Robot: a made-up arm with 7 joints. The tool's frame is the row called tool.
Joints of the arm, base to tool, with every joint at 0 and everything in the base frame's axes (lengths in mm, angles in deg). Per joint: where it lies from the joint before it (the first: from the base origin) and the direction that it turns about. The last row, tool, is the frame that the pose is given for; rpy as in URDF.
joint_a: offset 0 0 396 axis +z
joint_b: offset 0 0 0 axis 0 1 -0.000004
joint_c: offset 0 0 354 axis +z
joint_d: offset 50 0 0 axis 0 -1 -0.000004
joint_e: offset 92 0 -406 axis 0 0.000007 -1
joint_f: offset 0 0 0 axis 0 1 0.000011
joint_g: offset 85 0 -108 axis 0 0.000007 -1
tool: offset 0 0 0 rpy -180 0 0
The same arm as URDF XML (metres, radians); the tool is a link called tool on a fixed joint. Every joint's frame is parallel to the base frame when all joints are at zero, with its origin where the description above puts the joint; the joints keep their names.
<robot name="arm">
  <link name="base_link"/>
  <link name="link1"/>
  <link name="link2"/>
  <link name="link3"/>
  <link name="link4"/>
  <link name="link5"/>
  <link name="link6"/>
  <link name="link7"/>
  <link name="tool"/>
  <joint name="joint_a" type="continuous">
    <parent link="base_link"/>
    <child link="link1"/>
    <origin xyz="0 0 0.396"/>
    <axis xyz="0 0 1"/>
  </joint>
  <joint name="joint_b" type="continuous">
    <parent link="link1"/>
    <child link="link2"/>
    <origin xyz="0 0 0"/>
    <axis xyz="0 1 0"/>
  </joint>
  <joint name="joint_c" type="continuous">
    <parent link="link2"/>
    <child link="link3"/>
    <origin xyz="0 0 0.354"/>
    <axis xyz="0 0 1"/>
  </joint>
  <joint name="joint_d" type="continuous">
    <parent link="link3"/>
    <child link="link4"/>
    <origin xyz="0.05 0 0"/>
    <axis xyz="0 -1 0"/>
  </joint>
  <joint name="joint_e" type="continuous">
    <parent link="link4"/>
    <child link="link5"/>
    <origin xyz="0.092 0 -0.406"/>
    <axis xyz="0 0 -1"/>
  </joint>
  <joint name="joint_f" type="continuous">
    <parent link="link5"/>
    <child link="link6"/>
    <origin xyz="0 0 0"/>
    <axis xyz="0 1 0"/>
  </joint>
  <joint name="joint_g" type="continuous">
    <parent link="link6"/>
    <child link="link7"/>
    <origin xyz="0.085 0 -0.108"/>
    <axis xyz="0 0 -1"/>
  </joint>
  <joint name="tool_fixed" type="fixed">
    <parent link="link7"/>
    <child link="tool"/>
    <origin xyz="0 0 0" rpy="3.1416 0 0"/>
  </joint>
</robot>

